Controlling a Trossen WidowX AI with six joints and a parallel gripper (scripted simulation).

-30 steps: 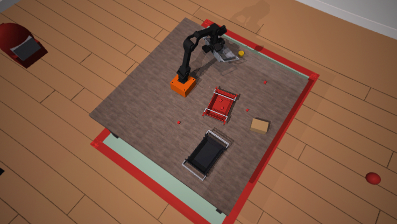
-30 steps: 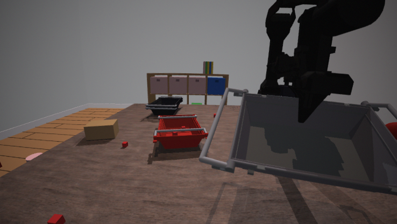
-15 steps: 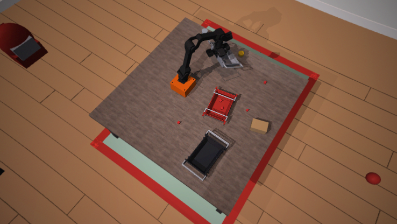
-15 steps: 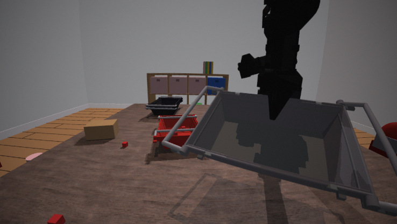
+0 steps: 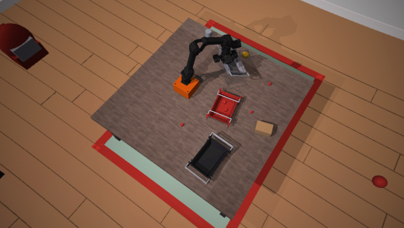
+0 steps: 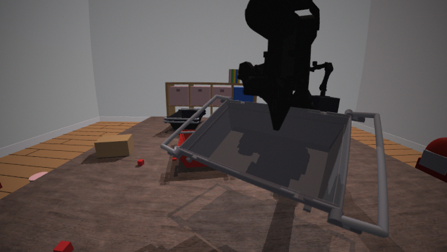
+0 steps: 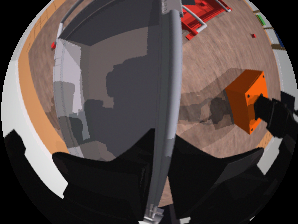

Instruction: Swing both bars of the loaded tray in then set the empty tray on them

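Now: gripper tip 50 mm short of the grey tray and 60 mm to the right of it. The rest, counted from my gripper tip: cardboard box 510 mm ahead, 270 mm to the right, 150 mm below; then grey cylinder 330 mm behind, 310 mm to the left, 140 mm below; then yellow disc 60 mm ahead, 300 mm to the left, 170 mm below.
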